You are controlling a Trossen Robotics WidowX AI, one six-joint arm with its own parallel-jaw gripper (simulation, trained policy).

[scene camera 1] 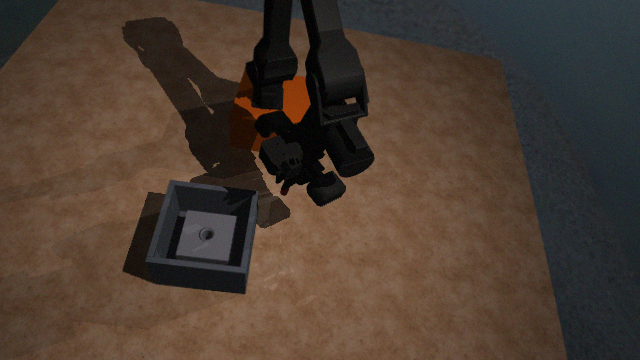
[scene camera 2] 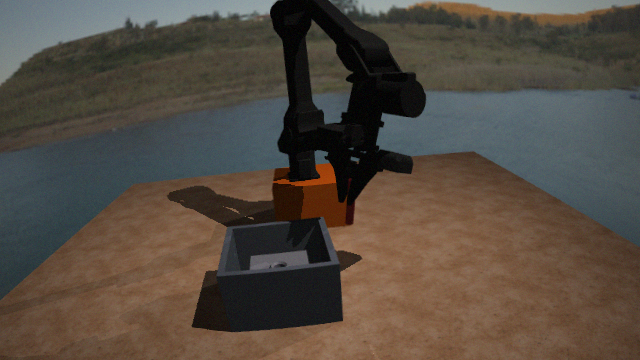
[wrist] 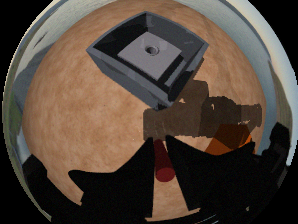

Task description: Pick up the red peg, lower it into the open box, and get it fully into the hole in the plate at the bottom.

Labels:
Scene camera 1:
gripper: 280,185
grey plate: 206,237
dark grey box: 165,269
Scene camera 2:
gripper: 345,203
grey plate: 278,260
dark grey box: 293,296
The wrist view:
gripper: 159,140
grey plate: 149,55
dark grey box: 103,51

